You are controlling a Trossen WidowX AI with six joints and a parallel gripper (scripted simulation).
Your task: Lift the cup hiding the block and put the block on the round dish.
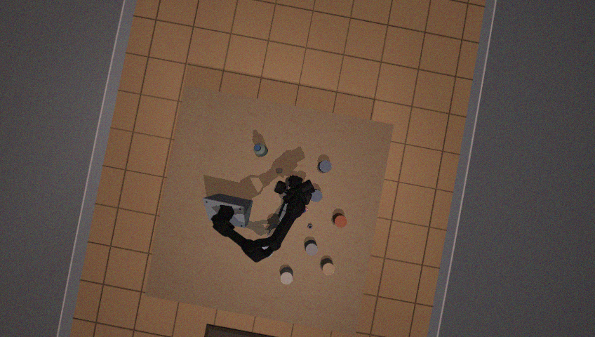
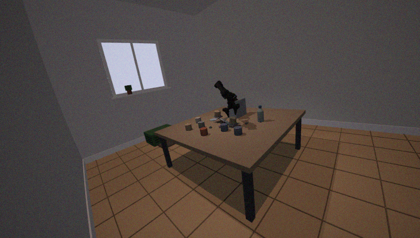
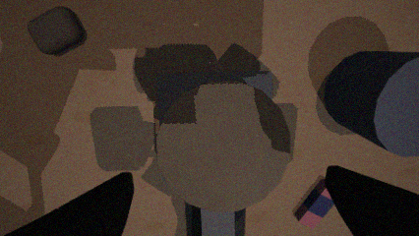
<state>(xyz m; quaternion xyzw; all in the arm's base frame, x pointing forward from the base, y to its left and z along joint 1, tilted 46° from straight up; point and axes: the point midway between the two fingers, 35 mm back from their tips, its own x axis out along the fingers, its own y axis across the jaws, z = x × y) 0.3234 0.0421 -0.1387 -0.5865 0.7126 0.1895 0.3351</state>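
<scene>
Now: gripper tip 100 mm to the right of the grey lump, 100 mm past it and 100 mm above it. The rest, counted from my gripper tip: grey cup: 320 mm to the right, 160 mm ahead, 70 mm below; then balance: 130 mm to the right, 70 mm below, 30 mm behind; then bottle: 220 mm behind, 210 mm to the left.
</scene>
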